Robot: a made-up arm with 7 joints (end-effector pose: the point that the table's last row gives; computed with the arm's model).
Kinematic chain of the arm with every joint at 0, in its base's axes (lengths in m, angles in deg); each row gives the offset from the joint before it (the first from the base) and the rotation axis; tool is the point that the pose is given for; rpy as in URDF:
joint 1: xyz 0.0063 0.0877 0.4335 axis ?
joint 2: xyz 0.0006 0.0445 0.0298 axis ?
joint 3: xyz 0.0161 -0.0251 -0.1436 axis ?
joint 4: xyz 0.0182 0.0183 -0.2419 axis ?
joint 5: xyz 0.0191 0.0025 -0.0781 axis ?
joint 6: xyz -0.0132 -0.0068 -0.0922 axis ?
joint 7: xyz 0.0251 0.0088 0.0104 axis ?
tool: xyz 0.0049 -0.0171 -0.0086 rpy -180 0 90
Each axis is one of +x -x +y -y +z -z.
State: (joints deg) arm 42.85 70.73 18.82 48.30 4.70 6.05 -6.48
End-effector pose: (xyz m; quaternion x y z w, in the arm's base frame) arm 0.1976 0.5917 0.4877 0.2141 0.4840 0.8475 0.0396
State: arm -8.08 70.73 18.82 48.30 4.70 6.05 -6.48
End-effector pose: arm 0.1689 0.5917 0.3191 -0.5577 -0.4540 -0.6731 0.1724
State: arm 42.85 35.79 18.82 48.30 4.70 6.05 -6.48
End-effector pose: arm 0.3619 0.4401 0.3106 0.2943 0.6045 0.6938 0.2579
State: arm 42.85 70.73 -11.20 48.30 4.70 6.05 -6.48
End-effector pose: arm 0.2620 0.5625 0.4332 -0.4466 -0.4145 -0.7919 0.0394
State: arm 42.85 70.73 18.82 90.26 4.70 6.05 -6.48
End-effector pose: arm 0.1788 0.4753 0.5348 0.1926 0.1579 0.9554 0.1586
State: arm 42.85 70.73 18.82 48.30 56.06 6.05 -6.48
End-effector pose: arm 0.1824 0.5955 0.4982 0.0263 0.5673 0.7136 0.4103
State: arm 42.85 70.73 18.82 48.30 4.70 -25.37 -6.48
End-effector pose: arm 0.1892 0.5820 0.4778 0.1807 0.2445 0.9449 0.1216
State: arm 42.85 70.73 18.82 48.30 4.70 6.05 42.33
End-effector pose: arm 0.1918 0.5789 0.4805 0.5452 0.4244 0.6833 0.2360
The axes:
joint 1: -y
joint 2: +x
joint 3: +z
joint 4: -y
joint 5: +z
joint 6: +y
joint 7: -x

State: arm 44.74 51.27 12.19 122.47 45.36 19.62 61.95
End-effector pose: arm 0.1827 0.3546 0.4509 0.6293 -0.2439 0.4381 0.5938
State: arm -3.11 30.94 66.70 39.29 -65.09 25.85 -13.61
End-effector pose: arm 0.0575 0.4943 0.0702 -0.4869 -0.5929 -0.3899 0.5093
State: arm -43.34 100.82 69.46 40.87 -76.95 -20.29 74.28
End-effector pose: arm 0.1810 0.5898 0.5518 -0.8129 -0.1896 0.0116 0.5506
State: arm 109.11 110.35 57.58 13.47 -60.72 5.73 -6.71
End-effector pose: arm -0.2535 0.6358 0.4032 0.3267 -0.6939 -0.6268 0.1377
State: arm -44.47 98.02 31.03 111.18 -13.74 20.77 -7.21
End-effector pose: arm 0.2219 0.4117 0.4165 -0.7012 0.1631 -0.6913 0.0619
